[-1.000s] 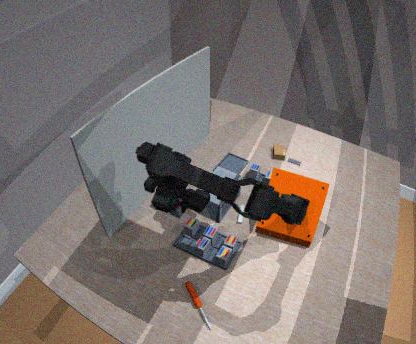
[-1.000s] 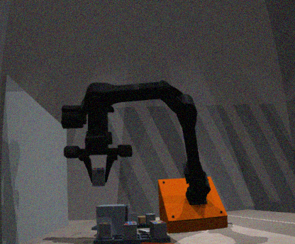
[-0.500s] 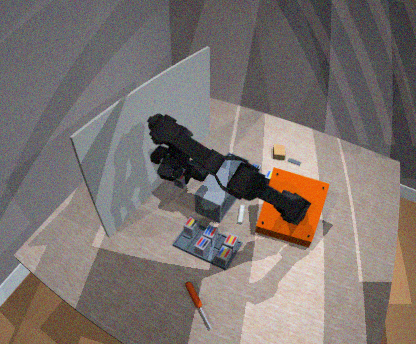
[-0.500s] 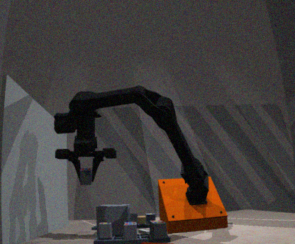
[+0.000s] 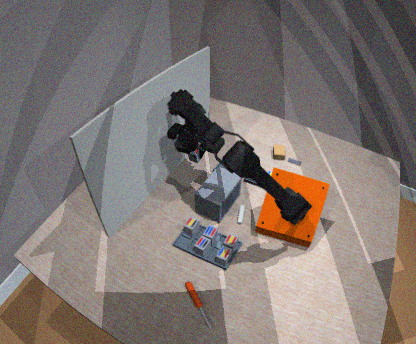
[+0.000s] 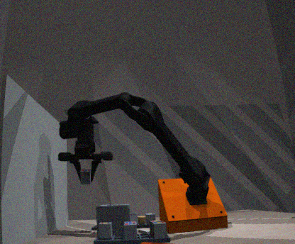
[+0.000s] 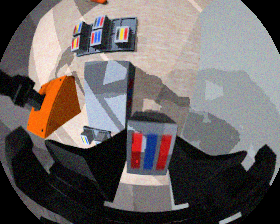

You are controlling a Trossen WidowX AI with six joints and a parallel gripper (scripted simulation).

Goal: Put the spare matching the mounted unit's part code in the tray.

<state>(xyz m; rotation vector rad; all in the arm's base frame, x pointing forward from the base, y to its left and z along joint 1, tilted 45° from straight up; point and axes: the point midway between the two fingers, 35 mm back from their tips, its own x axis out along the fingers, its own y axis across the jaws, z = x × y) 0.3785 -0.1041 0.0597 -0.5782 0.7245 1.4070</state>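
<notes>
Now: gripper tip 7 cm past the dark grey tray, 19 cm to the left of it and 18 cm above it. Round my gripper tip: mounted unit: 9 cm behind, 3 cm to the left, 13 cm below; then tall grey panel: 16 cm ahead, 2 cm to the right, 4 cm above; then white stick: 19 cm behind, 4 cm to the left, 18 cm below.
</notes>
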